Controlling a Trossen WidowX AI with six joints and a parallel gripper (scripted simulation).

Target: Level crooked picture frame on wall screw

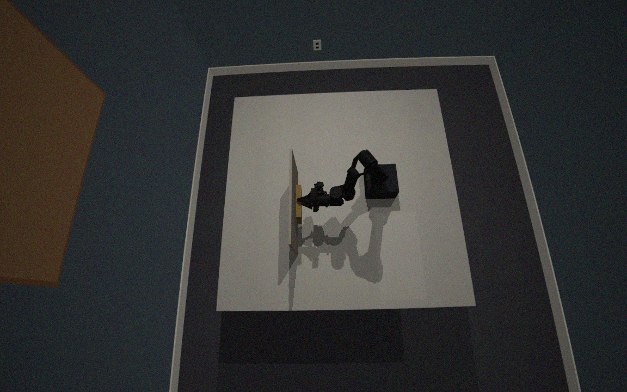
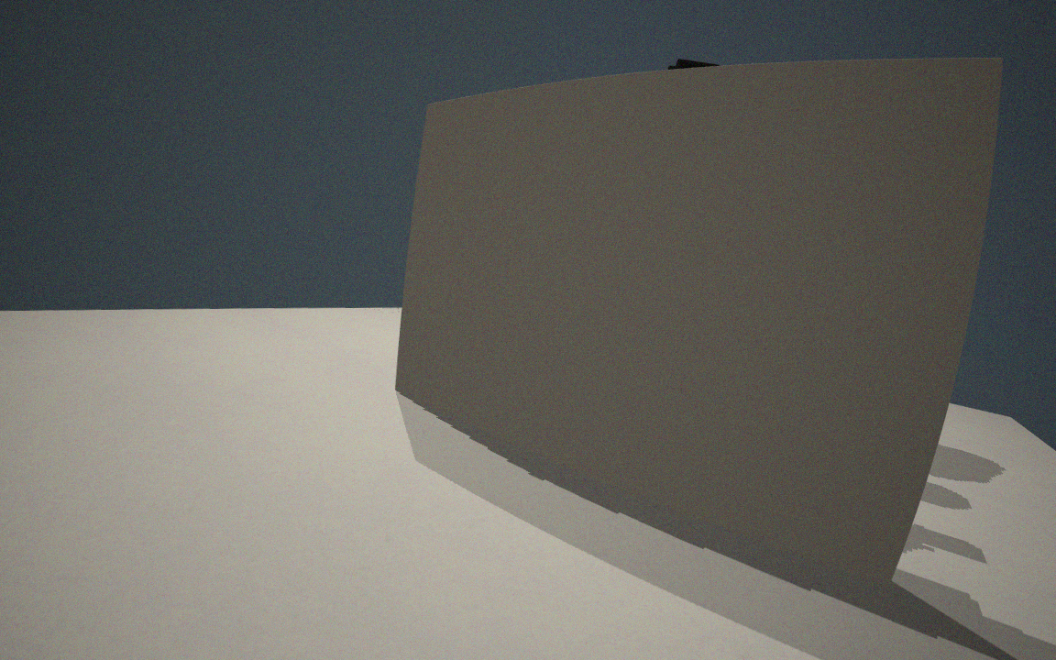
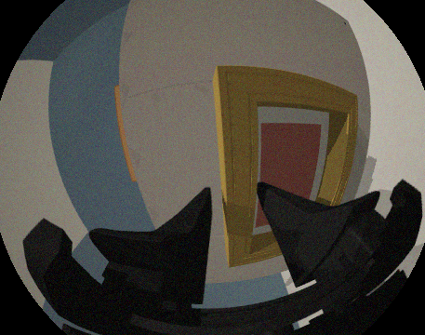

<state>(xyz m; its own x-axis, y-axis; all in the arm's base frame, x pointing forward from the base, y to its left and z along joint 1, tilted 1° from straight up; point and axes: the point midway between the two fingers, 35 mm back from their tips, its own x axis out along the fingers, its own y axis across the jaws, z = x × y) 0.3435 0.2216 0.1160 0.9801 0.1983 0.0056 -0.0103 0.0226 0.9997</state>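
Now: gripper tip 5 cm above the picture frame. Also, from my gripper tip: grey wall panel 6 cm below, 2 cm ahead.
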